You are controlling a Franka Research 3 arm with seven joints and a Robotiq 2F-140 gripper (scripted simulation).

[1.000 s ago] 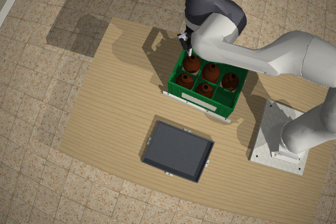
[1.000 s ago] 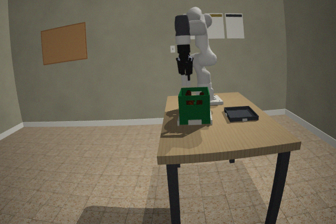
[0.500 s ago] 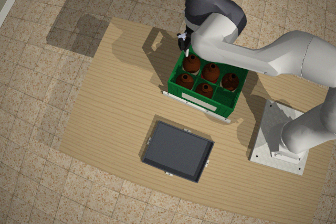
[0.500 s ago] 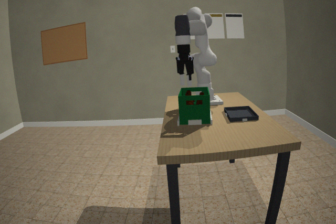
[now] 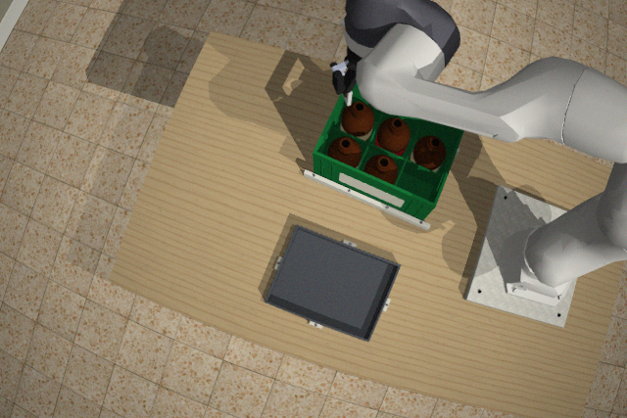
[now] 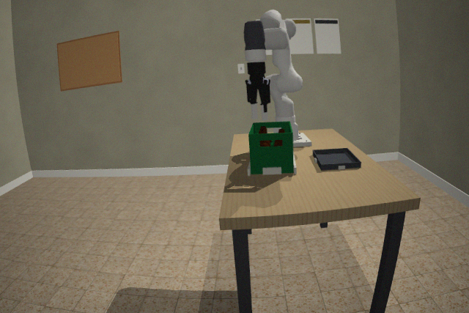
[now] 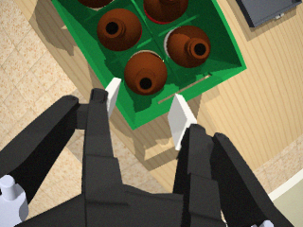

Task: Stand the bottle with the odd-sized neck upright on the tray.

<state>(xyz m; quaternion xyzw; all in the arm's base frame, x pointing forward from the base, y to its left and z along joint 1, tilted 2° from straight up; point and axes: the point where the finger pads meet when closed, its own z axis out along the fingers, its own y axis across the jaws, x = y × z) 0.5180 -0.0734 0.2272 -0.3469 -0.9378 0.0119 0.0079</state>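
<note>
Right now my hand is 170 mm above the green crate, 90 mm past it and 40 mm to the right of it. Also, from my hand: glass bottle (170 mm below, 100 mm behind, 80 mm to the left); dark grey tray (340 mm to the left, 250 mm below, 130 mm behind).
</note>
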